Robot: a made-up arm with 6 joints.
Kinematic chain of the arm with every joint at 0, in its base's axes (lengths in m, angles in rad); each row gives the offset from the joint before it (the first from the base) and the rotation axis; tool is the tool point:
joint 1: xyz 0 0 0.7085 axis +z
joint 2: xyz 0.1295 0 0 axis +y
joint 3: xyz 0 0 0.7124 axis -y
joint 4: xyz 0 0 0.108 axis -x
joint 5: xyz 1.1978 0 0 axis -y
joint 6: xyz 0.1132 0 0 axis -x
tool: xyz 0 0 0
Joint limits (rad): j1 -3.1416..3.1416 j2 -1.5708..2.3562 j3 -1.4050..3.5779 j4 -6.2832..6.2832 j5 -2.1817..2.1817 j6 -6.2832..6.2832
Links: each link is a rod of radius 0.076 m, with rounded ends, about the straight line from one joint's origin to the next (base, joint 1, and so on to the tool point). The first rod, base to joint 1, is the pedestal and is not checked.
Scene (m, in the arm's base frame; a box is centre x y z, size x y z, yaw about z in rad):
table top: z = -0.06
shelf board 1: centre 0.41 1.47 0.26 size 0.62 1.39 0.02 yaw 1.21
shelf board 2: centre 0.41 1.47 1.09 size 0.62 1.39 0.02 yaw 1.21
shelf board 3: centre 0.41 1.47 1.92 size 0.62 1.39 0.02 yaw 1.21
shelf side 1: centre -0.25 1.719 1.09 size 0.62 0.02 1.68 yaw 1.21
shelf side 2: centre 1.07 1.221 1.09 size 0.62 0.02 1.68 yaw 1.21
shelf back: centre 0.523 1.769 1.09 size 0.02 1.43 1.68 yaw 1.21
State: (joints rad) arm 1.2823 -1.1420 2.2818 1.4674 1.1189 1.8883
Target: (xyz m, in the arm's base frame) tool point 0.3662 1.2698 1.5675
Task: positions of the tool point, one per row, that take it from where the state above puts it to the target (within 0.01 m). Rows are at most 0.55 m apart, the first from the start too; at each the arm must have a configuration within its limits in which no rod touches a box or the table.
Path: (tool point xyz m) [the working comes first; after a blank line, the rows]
Joints at the target: 1.2079 -0.0493 -0.0069 1.6858 1.3019 1.8883
Straight joint move there: touches shelf board 3.

1: -0.6097 -1.6388 1.0379
2: -0.5927 -1.5295 1.5296
3: -0.5247 -1.2700 1.9578
4: -0.4123 -0.8929 2.2710
5: -0.2685 -0.4462 2.4326
6: -0.1112 0.0140 2.4266
7: 0.0392 0.4301 2.2591
8: 0.1628 0.7520 1.9577
9: 0.2427 0.9425 1.5675
10: 0.3028 1.1019 1.5869
11: 0.3662 1.2698 1.5675

